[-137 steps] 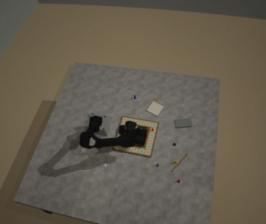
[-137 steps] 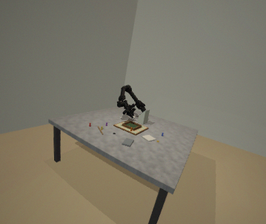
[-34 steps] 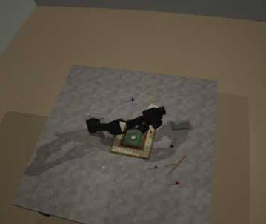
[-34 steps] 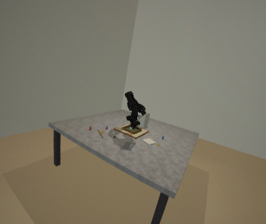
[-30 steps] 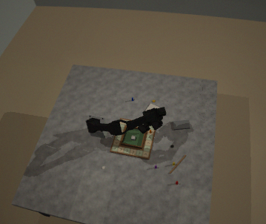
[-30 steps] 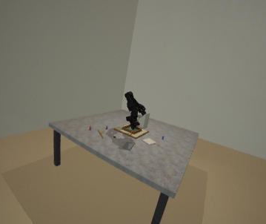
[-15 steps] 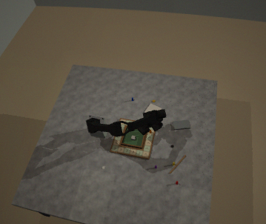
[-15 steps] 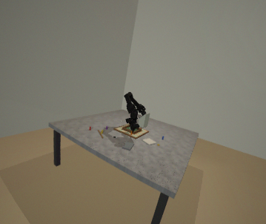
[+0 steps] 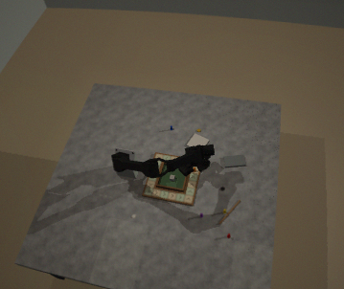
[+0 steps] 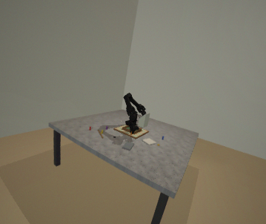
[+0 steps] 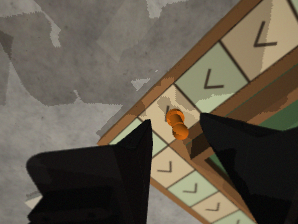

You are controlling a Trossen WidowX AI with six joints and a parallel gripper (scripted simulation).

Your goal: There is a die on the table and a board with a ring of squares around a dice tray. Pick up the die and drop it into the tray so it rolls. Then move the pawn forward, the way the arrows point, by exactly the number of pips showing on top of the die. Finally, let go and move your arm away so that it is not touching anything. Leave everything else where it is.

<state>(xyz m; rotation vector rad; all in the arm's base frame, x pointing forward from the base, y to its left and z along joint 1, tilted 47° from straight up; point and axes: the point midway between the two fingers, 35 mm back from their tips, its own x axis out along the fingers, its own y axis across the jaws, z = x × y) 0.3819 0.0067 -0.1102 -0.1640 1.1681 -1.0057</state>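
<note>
Now: the tray 11 cm behind my gripper tip, 7 cm to the right of it and 2 cm below it. Round my gripper tip: orange pawn right at my gripper tip; then black disc 17 cm ahead, 7 cm to the right, 2 cm below; then white die 11 cm behind, 8 cm to the right.
</note>
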